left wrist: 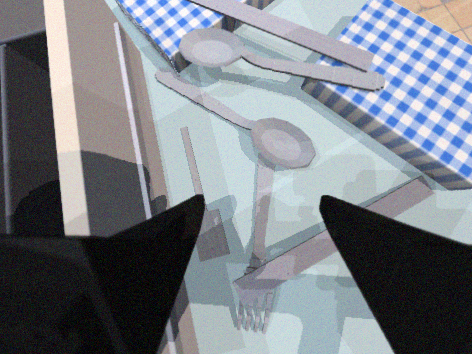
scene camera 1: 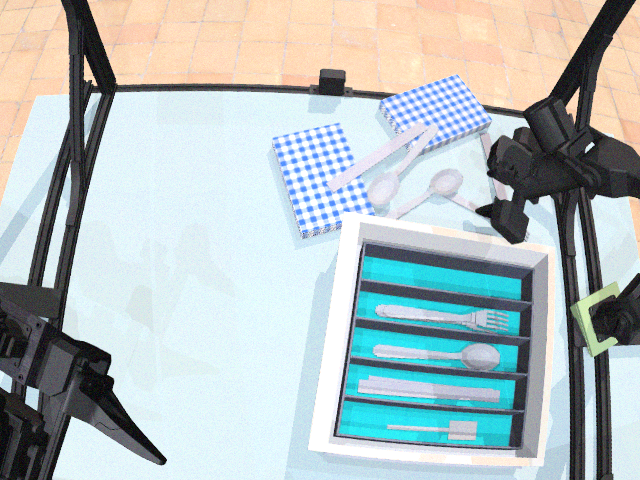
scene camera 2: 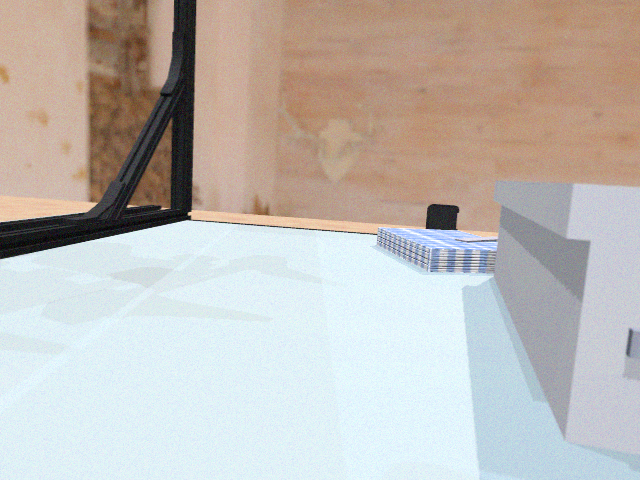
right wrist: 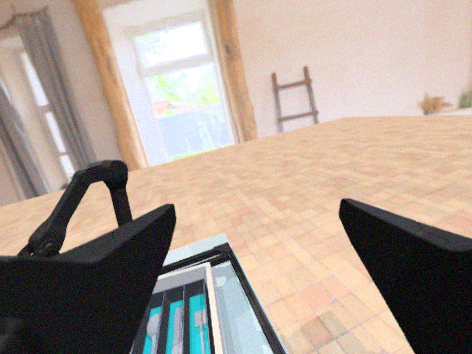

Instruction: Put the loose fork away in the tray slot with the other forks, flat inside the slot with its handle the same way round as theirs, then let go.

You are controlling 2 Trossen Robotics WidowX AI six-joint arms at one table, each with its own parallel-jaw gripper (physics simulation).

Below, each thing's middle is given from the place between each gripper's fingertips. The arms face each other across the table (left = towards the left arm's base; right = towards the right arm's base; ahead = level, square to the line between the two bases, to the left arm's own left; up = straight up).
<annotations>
I see the cutlery tray (scene camera 1: 386, 274) 24 cm ahead of my left hand, 10 cm to the right of it and 4 cm below it.
Now: the cutlery tray 180 mm behind my right hand, 330 mm to the left of it and 420 mm below it.
</annotations>
